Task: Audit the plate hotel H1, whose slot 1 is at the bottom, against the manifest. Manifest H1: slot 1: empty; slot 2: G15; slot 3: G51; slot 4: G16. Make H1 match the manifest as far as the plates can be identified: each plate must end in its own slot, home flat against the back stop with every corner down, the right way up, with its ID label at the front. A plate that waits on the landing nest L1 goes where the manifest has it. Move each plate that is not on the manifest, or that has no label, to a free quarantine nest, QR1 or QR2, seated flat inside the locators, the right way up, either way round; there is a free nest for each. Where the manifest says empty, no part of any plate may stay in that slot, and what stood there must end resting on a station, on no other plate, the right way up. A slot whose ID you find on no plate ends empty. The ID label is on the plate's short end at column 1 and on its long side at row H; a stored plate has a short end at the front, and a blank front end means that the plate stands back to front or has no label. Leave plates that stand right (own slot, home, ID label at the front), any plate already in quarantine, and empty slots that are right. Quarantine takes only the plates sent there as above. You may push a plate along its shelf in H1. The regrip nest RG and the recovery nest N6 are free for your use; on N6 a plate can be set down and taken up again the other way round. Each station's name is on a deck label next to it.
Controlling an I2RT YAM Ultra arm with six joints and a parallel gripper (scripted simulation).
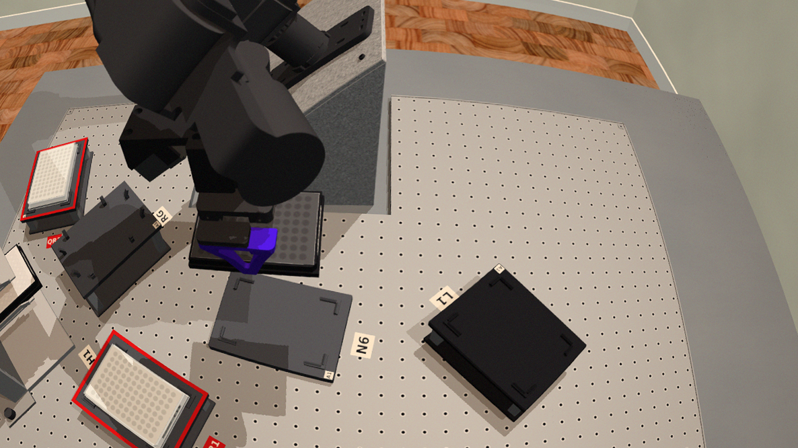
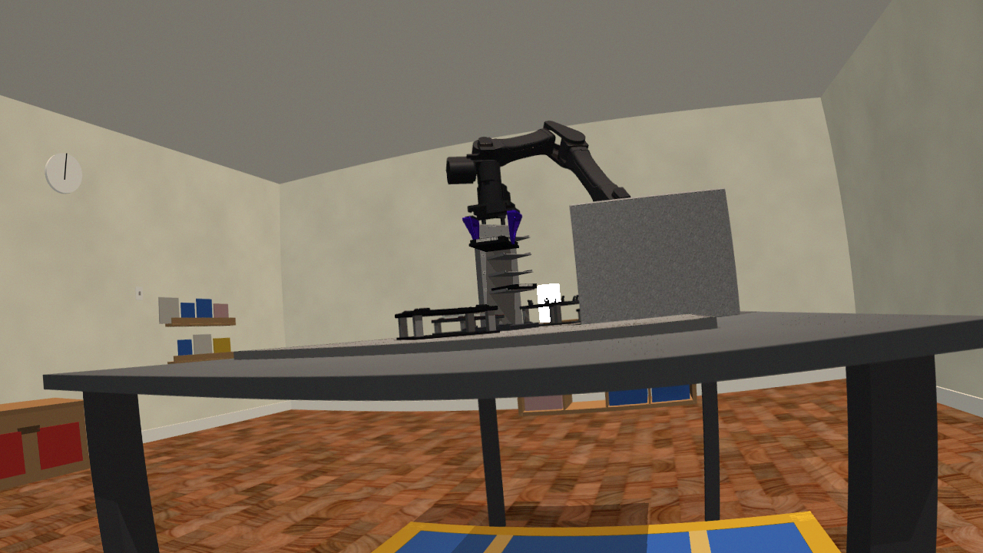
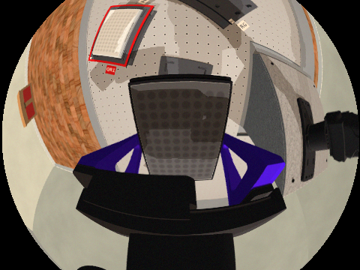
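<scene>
My gripper is now 270 mm to the left of the regrip nest RG, 150 mm above it and 70 mm past it. Round my hand: quarantine nest QR1: 170 mm to the right, 170 mm below, 150 mm ahead; then N6 deck label: 210 mm below, 110 mm to the left, 10 mm ahead; then recovery nest N6: 200 mm below.
</scene>
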